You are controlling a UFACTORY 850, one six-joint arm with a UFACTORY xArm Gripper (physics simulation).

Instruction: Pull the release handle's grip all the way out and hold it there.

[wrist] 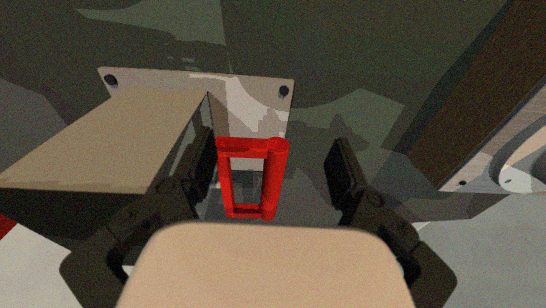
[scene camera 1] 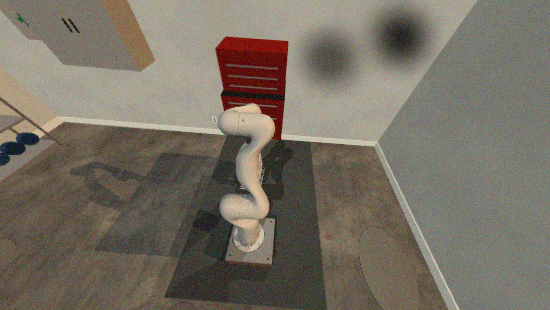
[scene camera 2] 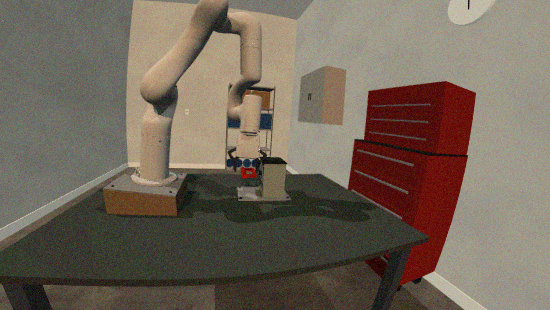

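The release handle's red grip, a rectangular loop, stands out from the side of a beige housing with a black top. The housing is fixed to a pale base plate. My gripper is open and points down over the grip. In the wrist view one finger is between the housing and the grip's near bar, close to that bar; the other is on the far side with a wide gap to the outer bar. The rod is largely hidden. My arm hides the gripper in scene camera 1.
The dark table carries the housing and my arm's mounting block, which stands on the grip's open side. A red drawer cabinet stands beyond the table, near the wall. The housing rises close beside one finger.
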